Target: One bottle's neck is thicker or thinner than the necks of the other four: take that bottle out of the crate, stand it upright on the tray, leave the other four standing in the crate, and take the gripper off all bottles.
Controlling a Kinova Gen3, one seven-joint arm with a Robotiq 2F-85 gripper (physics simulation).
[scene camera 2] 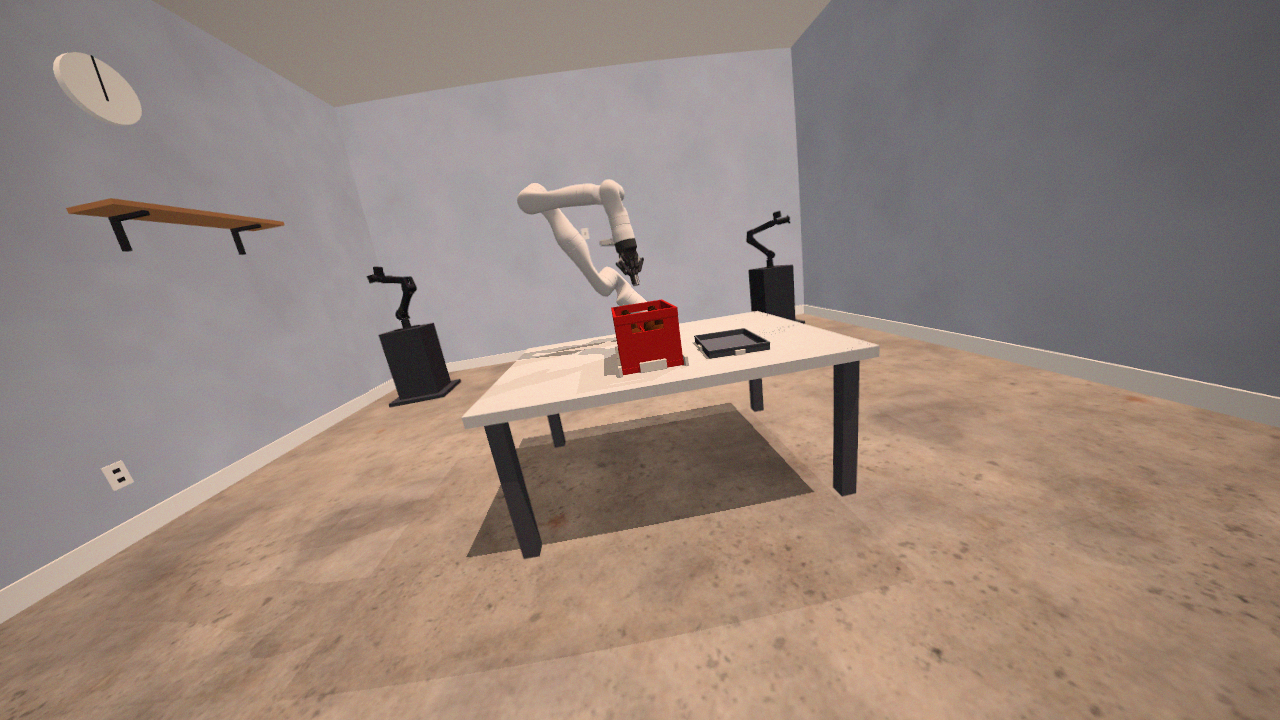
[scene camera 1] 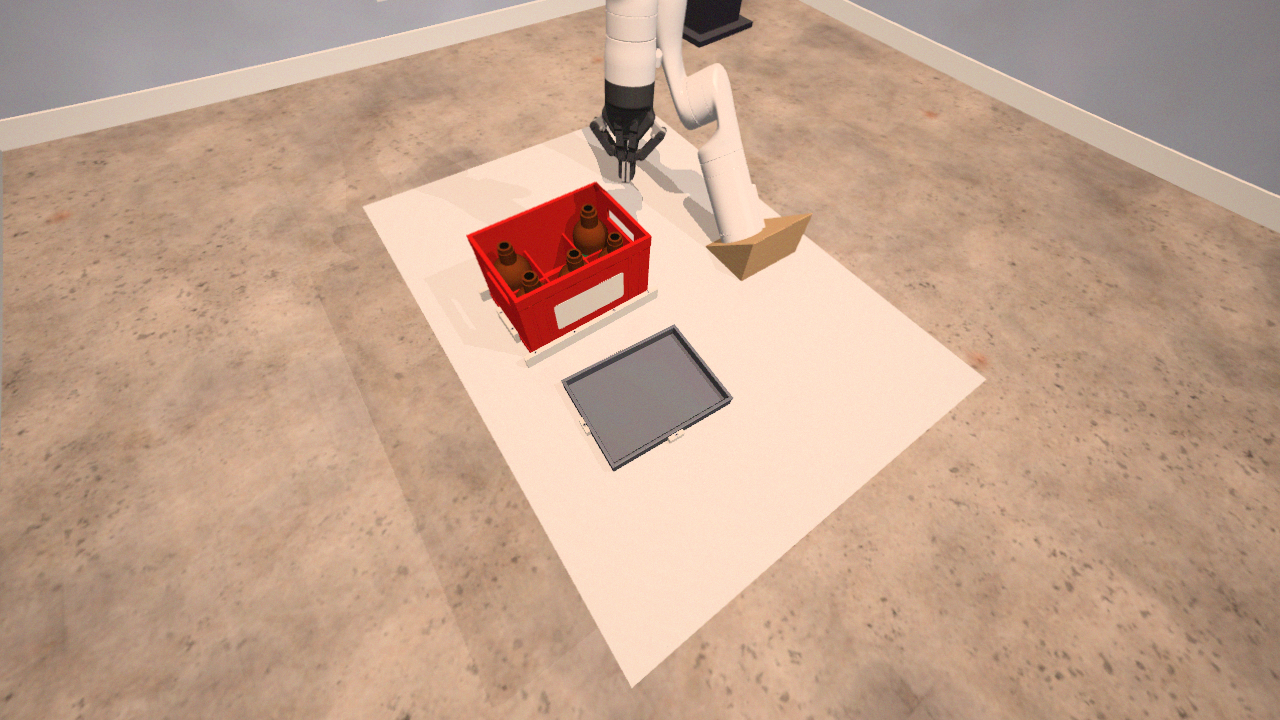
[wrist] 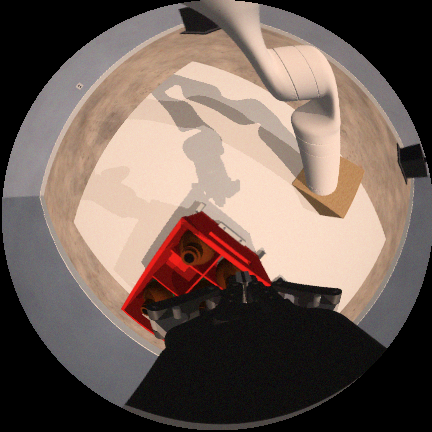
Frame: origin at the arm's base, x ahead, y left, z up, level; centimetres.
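Seen in the pictures: gripper, fingertip midpoint: (scene camera 2: 636,285) (scene camera 1: 626,180) (wrist: 241,279); arm's base at its link origin: (scene camera 1: 741,235) (wrist: 321,179).
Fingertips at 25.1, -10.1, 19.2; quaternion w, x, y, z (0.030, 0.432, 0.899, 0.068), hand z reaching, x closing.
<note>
Offsets run from my fingertips to a thing's top centre, as dx, dy, dz. "pt": to the spot under its first point. Level surfaces: height alone.
A red crate @(+13.9, -1.8, -6.2) (scene camera 1: 533,319) (scene camera 2: 645,336) (wrist: 230,247) stands on the white table @(dz -23.7) (scene camera 1: 805,385) (scene camera 2: 573,380) and holds several brown bottles. The bottle @(+4.7, -6.0, -7.4) (scene camera 1: 587,227) (wrist: 191,252) in the far cell looks bigger, with a thicker neck, than the others, such as one @(+22.6, -6.9, -7.4) (scene camera 1: 506,259) at the left and one @(+13.8, +2.3, -7.4) (scene camera 1: 573,259) in the middle. All stand upright in the crate. My gripper (scene camera 1: 627,172) (scene camera 2: 633,266) (wrist: 241,279) is shut with nothing between its fingers. It hangs well above the crate's far right corner. The grey tray @(pt +16.2, +26.6, -23.2) (scene camera 1: 646,396) (scene camera 2: 730,342) lies bare in front of the crate.
The arm's wooden base block (scene camera 1: 760,246) (wrist: 334,193) sits on the table right of the crate. Two black stands with small arms (scene camera 2: 416,357) (scene camera 2: 772,286) stand on the floor behind the table. A shelf (scene camera 2: 170,215) hangs on the left wall.
</note>
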